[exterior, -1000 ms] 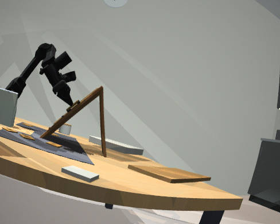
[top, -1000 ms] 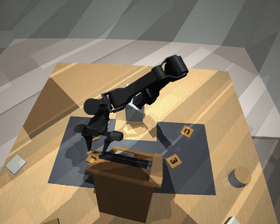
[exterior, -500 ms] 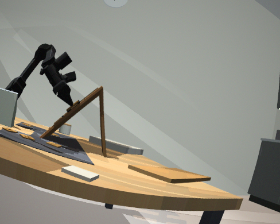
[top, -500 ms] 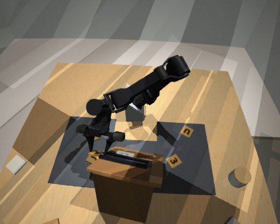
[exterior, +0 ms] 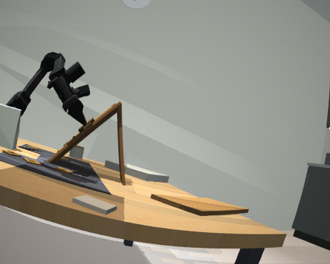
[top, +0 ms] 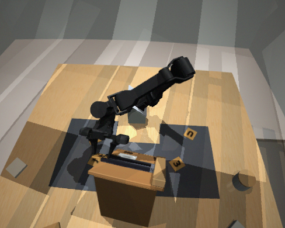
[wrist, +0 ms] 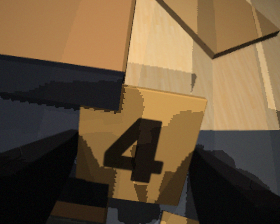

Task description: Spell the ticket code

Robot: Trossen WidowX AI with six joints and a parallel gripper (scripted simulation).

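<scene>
The white ticket lies 90 mm to the left of my gripper tip, 80 mm below it and 40 mm behind it. Round my gripper tip: tile marked 4: right at my gripper tip; q tile: 170 mm below, 170 mm behind, 100 mm to the right; dark mat: 170 mm below, 130 mm to the left, 130 mm behind.
</scene>
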